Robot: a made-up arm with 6 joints.
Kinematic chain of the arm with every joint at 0, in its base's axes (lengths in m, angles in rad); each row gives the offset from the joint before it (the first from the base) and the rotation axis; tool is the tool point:
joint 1: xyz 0 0 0.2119 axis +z
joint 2: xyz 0 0.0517 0 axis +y
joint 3: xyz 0 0 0.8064 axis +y
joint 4: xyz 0 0 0.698 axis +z
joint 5: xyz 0 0 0 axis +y
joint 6: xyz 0 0 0.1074 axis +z
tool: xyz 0 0 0
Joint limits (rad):
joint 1: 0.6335..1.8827
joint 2: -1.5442..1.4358
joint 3: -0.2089..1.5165
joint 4: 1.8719..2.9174
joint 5: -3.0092..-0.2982
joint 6: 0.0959..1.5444
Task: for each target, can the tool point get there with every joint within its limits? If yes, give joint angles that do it. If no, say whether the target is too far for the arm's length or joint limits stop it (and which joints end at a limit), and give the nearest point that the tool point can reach.
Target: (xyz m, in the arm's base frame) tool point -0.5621 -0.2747 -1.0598
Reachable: no: joint limits stop it (at a limit: joint 1, joint 2, joint 3, joint 4) | nearest point -0.2890 0.7973 -0.4300 | short by 1.273 m
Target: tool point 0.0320 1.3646 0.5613
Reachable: yes | joints 1.5719 0.9900 0.6210 2.2248 -1.6121 0.2279
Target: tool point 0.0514 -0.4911 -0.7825
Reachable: no: joint limits stop it (at a limit: joint 1, joint 2, joint 3) | nearest point 0.6657 0.5056 -0.3986 | short by 1.232 m
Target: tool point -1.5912 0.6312 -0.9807
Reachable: no: too far | nearest point -0.3412 0.9127 -0.4616 | short by 1.382 m
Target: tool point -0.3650 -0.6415 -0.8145
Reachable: no: joint limits stop it (at a limit: joint 2, joint 3, joint 4, joint 5) | nearest point -0.6870 -1.2074 0.1302 | short by 1.147 m
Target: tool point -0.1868 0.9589 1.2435
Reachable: yes | joints 1.7401 0.5911 0.2503 2.7978 -2.2044 1.1397
